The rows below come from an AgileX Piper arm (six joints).
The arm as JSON. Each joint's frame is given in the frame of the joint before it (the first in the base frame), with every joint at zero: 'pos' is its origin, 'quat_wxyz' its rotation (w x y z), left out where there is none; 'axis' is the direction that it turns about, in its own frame. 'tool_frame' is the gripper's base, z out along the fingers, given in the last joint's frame.
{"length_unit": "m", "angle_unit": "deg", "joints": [
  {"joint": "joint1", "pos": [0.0, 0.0, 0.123], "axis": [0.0, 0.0, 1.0]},
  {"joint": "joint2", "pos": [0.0, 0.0, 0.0], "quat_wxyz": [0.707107, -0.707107, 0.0, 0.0], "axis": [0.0, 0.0, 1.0]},
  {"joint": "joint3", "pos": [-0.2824, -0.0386, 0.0], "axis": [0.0, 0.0, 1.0]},
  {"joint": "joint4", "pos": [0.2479, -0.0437, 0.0], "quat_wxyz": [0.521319, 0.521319, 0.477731, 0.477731], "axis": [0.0, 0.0, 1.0]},
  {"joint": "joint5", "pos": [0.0, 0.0, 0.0], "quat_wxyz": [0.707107, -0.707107, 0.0, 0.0], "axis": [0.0, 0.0, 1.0]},
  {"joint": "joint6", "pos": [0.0, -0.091, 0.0], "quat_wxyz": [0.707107, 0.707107, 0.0, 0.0], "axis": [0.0, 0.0, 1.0]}
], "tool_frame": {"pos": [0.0, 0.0, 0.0]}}
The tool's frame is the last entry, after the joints.
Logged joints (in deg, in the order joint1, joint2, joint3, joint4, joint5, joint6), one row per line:
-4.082, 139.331, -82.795, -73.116, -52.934, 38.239
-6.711, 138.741, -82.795, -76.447, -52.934, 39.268
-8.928, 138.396, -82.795, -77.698, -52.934, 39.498
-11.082, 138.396, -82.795, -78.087, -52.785, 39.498
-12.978, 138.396, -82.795, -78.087, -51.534, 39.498
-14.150, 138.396, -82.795, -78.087, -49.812, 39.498
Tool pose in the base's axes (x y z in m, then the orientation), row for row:
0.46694, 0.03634, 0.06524, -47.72, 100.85, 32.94
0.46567, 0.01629, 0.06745, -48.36, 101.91, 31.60
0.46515, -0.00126, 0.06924, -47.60, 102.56, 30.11
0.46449, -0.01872, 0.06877, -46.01, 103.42, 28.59
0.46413, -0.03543, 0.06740, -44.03, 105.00, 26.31
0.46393, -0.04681, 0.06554, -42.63, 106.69, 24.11
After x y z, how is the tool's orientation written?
As a rotation vector, in degrees.
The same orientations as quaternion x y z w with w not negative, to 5 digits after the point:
-0.34850, 0.73652, 0.24056, 0.52747
-0.35226, 0.74233, 0.23018, 0.52142
-0.34688, 0.74739, 0.21942, 0.52244
-0.33557, 0.75428, 0.20852, 0.52438
-0.32102, 0.76554, 0.19182, 0.52355
-0.31027, 0.77652, 0.17548, 0.51956

